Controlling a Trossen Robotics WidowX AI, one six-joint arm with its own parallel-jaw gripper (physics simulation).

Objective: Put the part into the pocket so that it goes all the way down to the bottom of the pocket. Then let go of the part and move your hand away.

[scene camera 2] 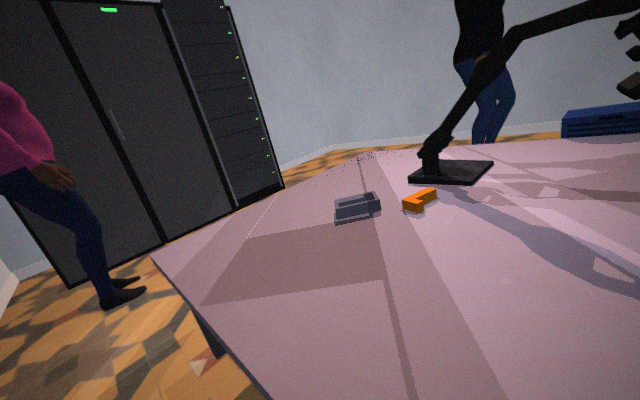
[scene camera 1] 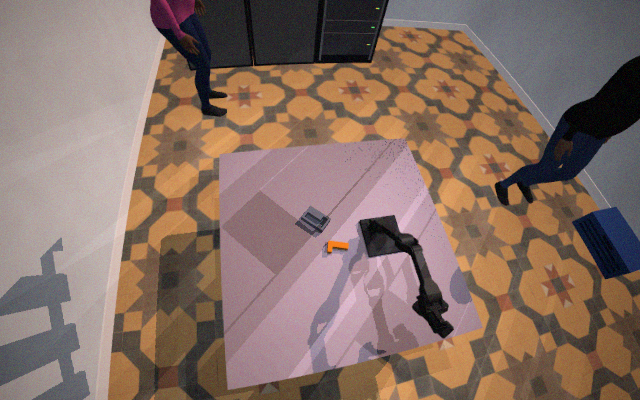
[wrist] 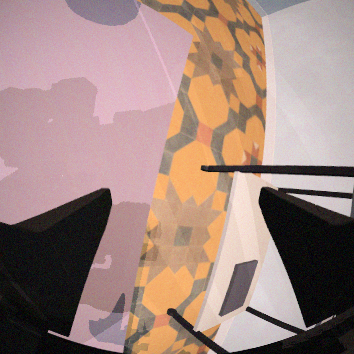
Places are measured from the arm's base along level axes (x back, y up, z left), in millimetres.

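Where they show: gripper, fingertip midpoint: (wrist: 186,195); arm's base, link origin: (scene camera 2: 430,171) (scene camera 1: 373,227).
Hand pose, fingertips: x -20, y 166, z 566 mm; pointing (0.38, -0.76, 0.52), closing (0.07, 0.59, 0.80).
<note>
Each offset is from my fingertips to the centre of the thing. Level surfaces: height alone.
The orange L-shaped part @[dz -527, dx -222, dy -175 mm] (scene camera 1: 337,245) (scene camera 2: 419,200) lies flat on the table, between the grey block and the arm's base. The grey block with the pocket @[dz -725, dx -272, dy -172 mm] (scene camera 1: 313,220) (scene camera 2: 357,207) stands on the table; its slot opens upward, and the bottom of the pocket is hard to make out. My gripper (wrist: 186,195) is open and empty, with its two black fingers wide apart. In scene camera 1 the gripper (scene camera 1: 445,330) is high over the table's near right corner, far from the part and the block. The part does not show in the wrist view.
The arm's black base plate (scene camera 1: 379,247) (scene camera 2: 452,172) stands on the pink table @[dy -190 mm] (scene camera 1: 270,345) (scene camera 2: 320,330) (wrist: 140,65), right of the part. Two people stand beyond the table, near dark cabinets (scene camera 1: 285,30) and a blue box (scene camera 1: 607,242). Arm shadows cross the table top.
</note>
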